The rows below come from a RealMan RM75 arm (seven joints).
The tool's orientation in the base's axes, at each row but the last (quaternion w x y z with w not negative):
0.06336 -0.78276 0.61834 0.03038
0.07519 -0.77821 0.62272 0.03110
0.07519 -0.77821 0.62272 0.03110
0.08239 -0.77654 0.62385 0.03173
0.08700 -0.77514 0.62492 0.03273
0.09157 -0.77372 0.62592 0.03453
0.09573 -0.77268 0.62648 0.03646
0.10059 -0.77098 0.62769 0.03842
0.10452 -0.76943 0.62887 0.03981
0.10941 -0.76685 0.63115 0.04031
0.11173 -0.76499 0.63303 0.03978
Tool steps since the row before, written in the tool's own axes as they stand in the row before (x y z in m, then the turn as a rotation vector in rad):
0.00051 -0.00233 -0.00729 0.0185 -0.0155 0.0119
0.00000 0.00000 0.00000 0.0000 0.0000 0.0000
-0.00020 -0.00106 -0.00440 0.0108 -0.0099 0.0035
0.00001 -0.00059 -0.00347 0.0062 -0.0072 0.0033
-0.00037 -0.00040 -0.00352 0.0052 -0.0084 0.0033
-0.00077 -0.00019 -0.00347 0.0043 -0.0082 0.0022
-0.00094 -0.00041 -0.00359 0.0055 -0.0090 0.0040
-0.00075 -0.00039 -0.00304 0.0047 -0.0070 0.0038
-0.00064 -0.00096 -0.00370 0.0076 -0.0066 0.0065
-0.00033 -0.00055 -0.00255 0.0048 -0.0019 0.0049
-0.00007 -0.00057 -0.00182 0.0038 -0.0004 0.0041
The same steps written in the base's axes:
0.00216 -0.00096 0.00730 0.0197 -0.0127 -0.0132
0.00000 0.00000 0.00000 0.0000 0.0000 0.0000
0.00079 -0.00027 0.00445 0.0122 -0.0078 -0.0042
0.00039 -0.00047 0.00347 0.0086 -0.0039 -0.0036
0.00011 -0.00018 0.00356 0.0095 -0.0027 -0.0033
-0.00019 0.00014 0.00355 0.0090 -0.0021 -0.0021
-0.00003 0.00029 0.00372 0.0102 -0.0027 -0.0040
0.00002 0.00018 0.00315 0.0081 -0.0024 -0.0038
0.00055 0.00001 0.00384 0.0085 -0.0047 -0.0071
0.00028 -0.00014 0.00261 0.0032 -0.0032 -0.0055
0.00040 -0.00024 0.00185 0.0015 -0.0027 -0.0047

